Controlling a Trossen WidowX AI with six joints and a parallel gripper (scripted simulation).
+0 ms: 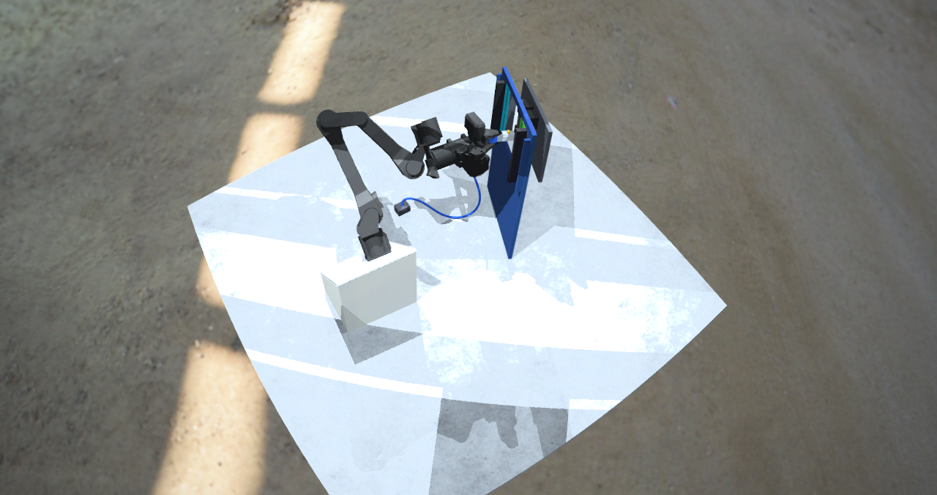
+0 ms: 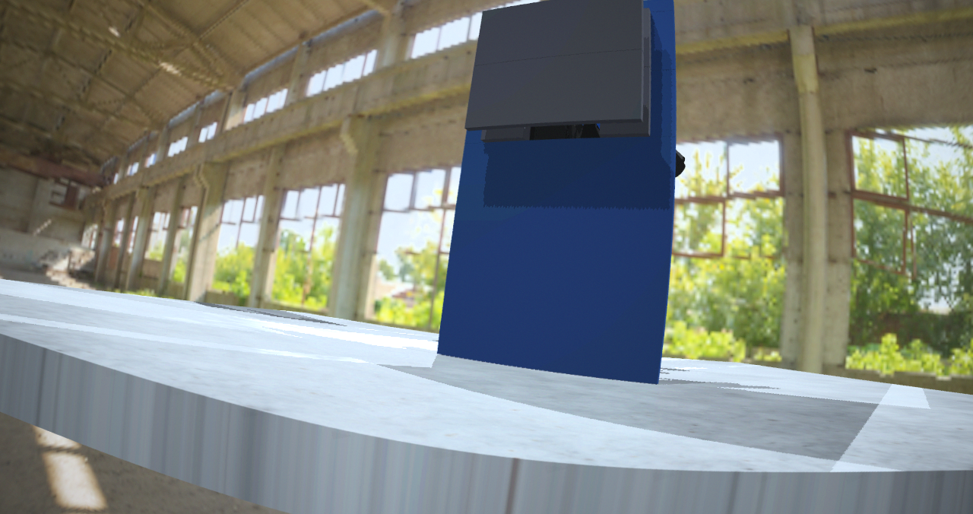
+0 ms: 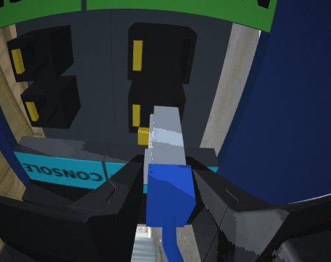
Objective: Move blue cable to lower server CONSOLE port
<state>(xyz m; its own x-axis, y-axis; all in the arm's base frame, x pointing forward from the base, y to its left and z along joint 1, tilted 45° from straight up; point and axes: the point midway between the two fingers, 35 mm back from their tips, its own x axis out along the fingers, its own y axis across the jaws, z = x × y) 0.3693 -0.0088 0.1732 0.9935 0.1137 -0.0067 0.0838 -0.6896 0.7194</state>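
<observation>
My gripper tip is now right at the blue cable plug. From my gripper tip the other things lie so: black block (23 cm behind, 12 cm to the left, 31 cm below).
</observation>
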